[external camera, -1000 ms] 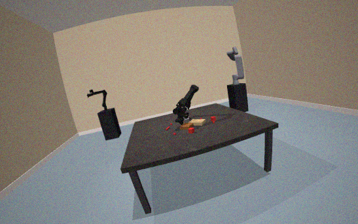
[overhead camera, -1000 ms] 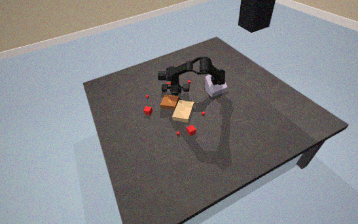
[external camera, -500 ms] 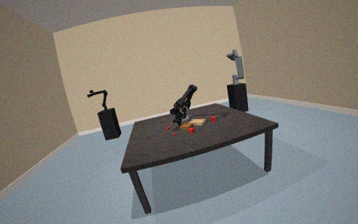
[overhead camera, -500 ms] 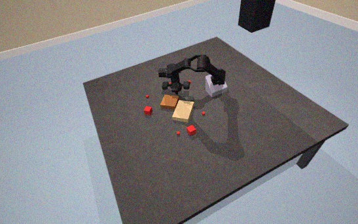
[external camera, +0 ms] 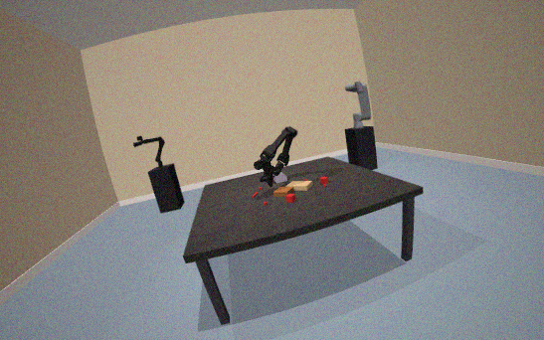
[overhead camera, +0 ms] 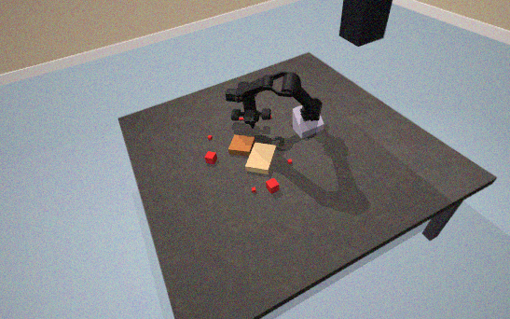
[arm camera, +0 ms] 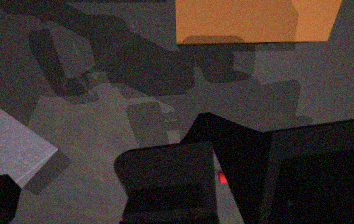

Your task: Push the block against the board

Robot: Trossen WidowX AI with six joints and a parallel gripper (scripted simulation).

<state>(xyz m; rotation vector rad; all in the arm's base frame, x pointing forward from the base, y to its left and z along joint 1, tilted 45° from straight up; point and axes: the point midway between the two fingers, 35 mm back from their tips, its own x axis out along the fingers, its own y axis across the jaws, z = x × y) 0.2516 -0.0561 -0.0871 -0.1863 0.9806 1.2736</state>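
My gripper tip is now 90 mm short of the orange square block, 60 mm to the right of it and 20 mm above it. Round my gripper tip: tan board (50 mm ahead, 190 mm to the left, 20 mm below).
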